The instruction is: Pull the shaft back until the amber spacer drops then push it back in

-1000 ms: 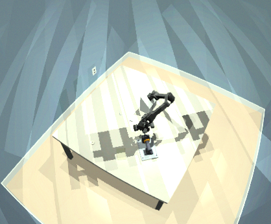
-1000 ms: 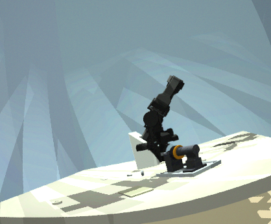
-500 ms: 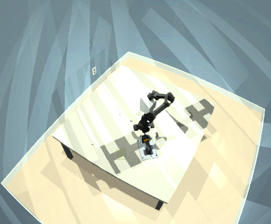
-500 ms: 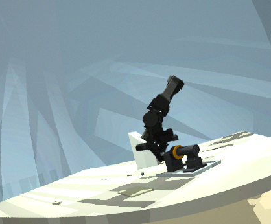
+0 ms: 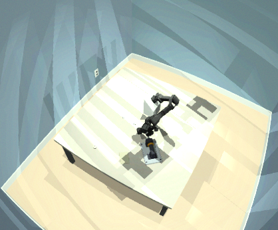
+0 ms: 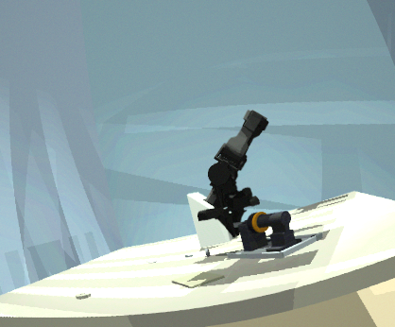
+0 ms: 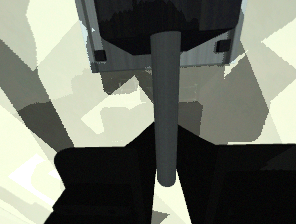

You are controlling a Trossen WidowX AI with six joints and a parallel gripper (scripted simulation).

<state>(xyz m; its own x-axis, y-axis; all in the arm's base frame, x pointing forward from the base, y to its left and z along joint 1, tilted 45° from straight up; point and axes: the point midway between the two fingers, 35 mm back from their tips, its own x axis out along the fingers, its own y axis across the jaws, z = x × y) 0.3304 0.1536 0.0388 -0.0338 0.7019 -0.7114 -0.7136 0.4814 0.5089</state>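
Right now the grey shaft is 5 cm to the left of my gripper tip, 5 cm ahead of it and 3 cm above it. From my gripper tip the other things lie so: flat pale patch 30 cm ahead, 4 cm to the right, 4 cm below; amber spacer 10 cm to the left, 9 cm ahead, 3 cm above.
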